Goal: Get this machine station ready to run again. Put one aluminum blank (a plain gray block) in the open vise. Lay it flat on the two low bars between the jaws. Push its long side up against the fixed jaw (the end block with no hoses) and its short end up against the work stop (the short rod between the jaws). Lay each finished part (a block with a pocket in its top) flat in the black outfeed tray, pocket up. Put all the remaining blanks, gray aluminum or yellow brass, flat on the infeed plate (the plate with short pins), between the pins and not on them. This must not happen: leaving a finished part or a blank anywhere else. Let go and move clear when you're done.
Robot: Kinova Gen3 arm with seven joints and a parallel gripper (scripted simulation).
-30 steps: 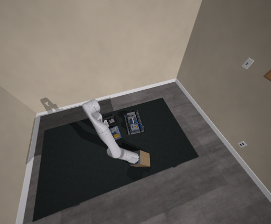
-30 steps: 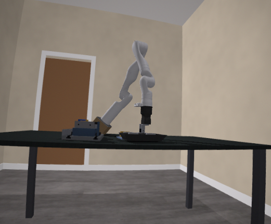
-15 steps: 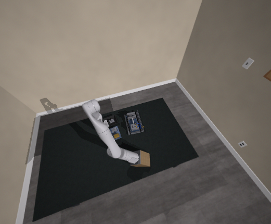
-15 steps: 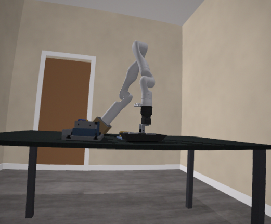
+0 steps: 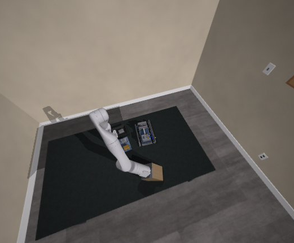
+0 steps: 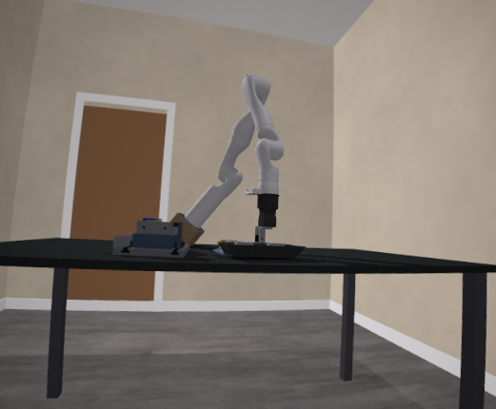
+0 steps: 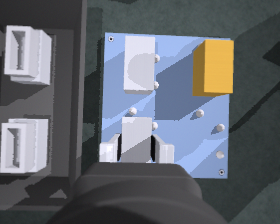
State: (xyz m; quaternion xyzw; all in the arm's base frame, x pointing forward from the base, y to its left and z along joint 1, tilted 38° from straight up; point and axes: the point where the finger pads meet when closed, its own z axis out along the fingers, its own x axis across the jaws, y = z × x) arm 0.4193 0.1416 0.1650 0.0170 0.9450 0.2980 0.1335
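The bluish plate is 5 cm to the right of my hand, 5 cm below it and 4 cm behind it. Round my hand: vise: 34 cm to the right, 2 cm ahead, 1 cm below; then yellow brass blank: 9 cm to the right, 9 cm behind, 3 cm below.
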